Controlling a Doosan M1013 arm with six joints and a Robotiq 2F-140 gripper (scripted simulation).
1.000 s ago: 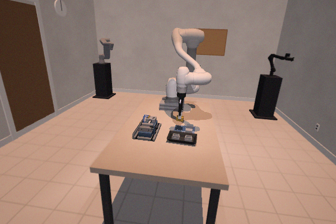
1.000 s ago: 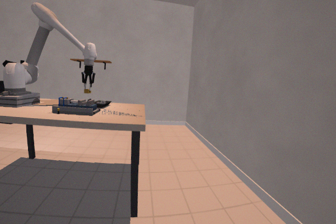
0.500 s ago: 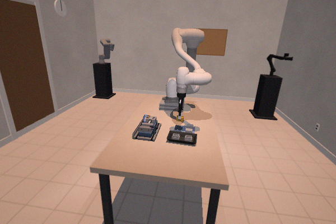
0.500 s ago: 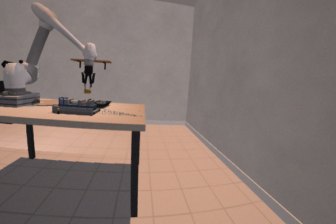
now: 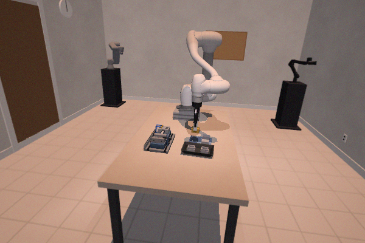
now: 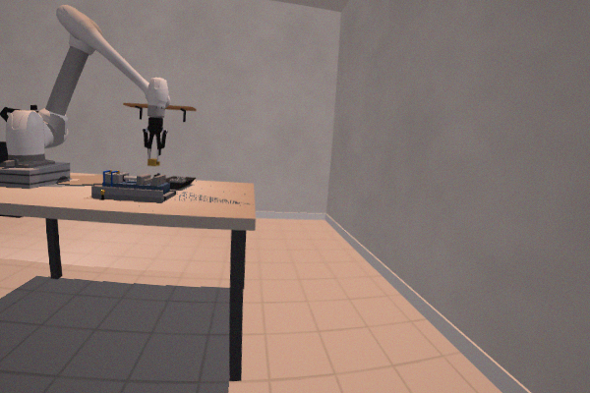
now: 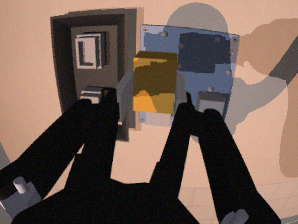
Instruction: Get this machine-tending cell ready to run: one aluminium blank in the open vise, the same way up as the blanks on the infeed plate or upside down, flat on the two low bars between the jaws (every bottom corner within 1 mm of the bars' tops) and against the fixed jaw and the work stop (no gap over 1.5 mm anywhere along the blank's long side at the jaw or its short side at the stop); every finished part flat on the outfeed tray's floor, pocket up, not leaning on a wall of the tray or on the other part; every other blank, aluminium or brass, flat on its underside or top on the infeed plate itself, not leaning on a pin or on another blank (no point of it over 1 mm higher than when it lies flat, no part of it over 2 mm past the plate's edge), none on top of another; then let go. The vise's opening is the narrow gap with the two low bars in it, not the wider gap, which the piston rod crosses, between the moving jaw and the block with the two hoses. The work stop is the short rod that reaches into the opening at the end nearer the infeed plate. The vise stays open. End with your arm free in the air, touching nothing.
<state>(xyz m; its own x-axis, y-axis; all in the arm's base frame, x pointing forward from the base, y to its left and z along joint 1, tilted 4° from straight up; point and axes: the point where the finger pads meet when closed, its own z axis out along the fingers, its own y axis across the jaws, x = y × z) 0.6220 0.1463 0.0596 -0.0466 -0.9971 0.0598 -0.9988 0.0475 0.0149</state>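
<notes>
The vise plate lies 170 mm below my hand, 50 mm behind it and 40 mm to the left of it. Round my hand: piston rod 280 mm to the right, 90 mm below, 20 mm ahead; then brass blank 40 mm below; then grey aluminium blank 140 mm below, 90 mm to the left, 90 mm behind.
</notes>
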